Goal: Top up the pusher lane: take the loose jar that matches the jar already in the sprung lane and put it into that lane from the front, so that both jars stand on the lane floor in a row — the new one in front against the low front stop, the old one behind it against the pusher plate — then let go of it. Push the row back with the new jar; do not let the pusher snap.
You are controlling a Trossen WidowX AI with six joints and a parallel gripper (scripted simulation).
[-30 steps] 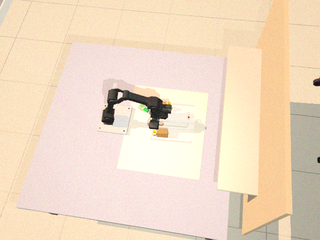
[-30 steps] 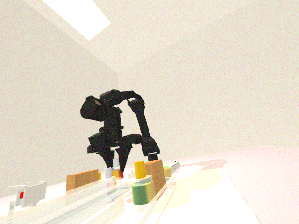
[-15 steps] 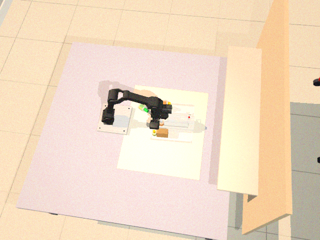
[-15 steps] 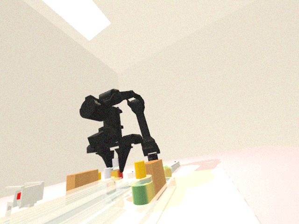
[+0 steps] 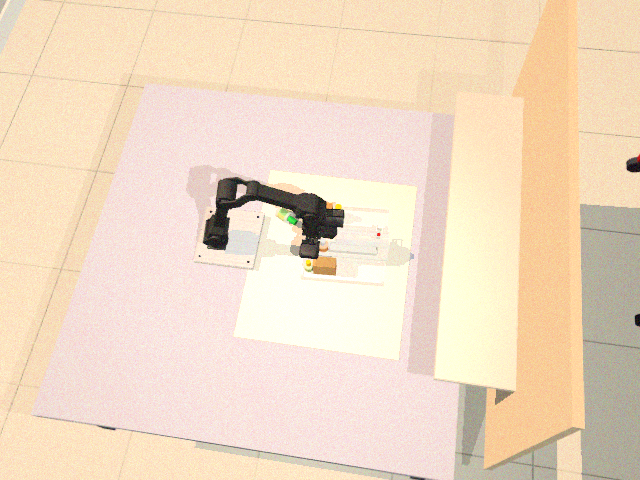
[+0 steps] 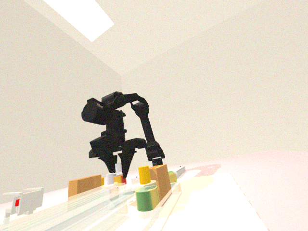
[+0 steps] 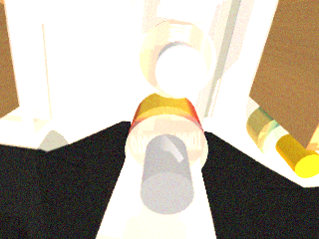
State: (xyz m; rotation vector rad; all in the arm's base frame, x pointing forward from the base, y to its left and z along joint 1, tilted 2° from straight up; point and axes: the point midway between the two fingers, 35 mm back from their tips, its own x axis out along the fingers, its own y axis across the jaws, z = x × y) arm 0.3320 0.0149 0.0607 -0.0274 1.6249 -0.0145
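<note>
Right now my gripper tip is 140 mm short of the clear lane rack, 30 mm to the right of it and 40 mm above it. The rest, counted from my gripper tip: red marker (220 mm ahead, 40 mm to the left, 20 mm above); then tall shelf wall (610 mm ahead, 50 mm to the right, 340 mm above).
</note>
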